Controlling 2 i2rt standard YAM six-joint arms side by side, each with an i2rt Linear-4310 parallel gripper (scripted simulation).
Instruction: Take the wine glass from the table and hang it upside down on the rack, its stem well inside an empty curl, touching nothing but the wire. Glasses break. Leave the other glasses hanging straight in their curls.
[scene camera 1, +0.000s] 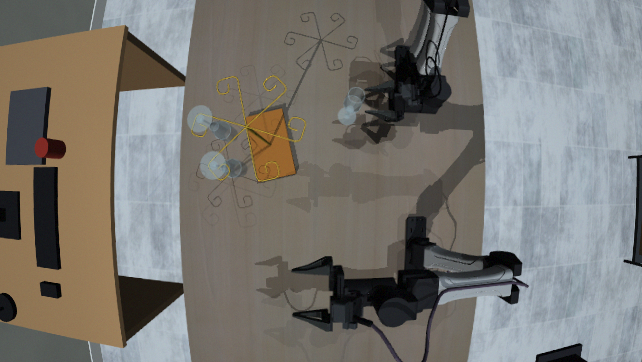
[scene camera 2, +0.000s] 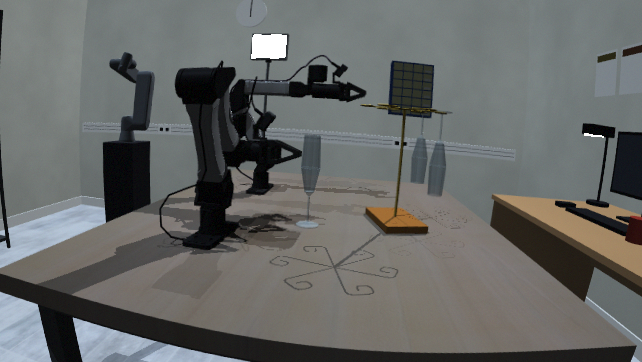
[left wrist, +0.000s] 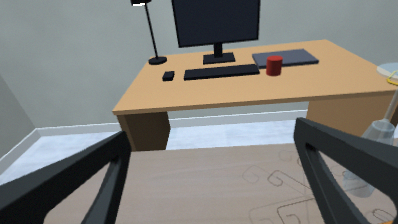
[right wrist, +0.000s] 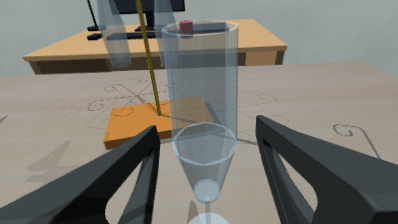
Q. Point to my left gripper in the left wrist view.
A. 208, 133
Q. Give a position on a wine glass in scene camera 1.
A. At 213, 165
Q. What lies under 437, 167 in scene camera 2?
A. A wine glass.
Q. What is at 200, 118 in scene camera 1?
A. A wine glass.
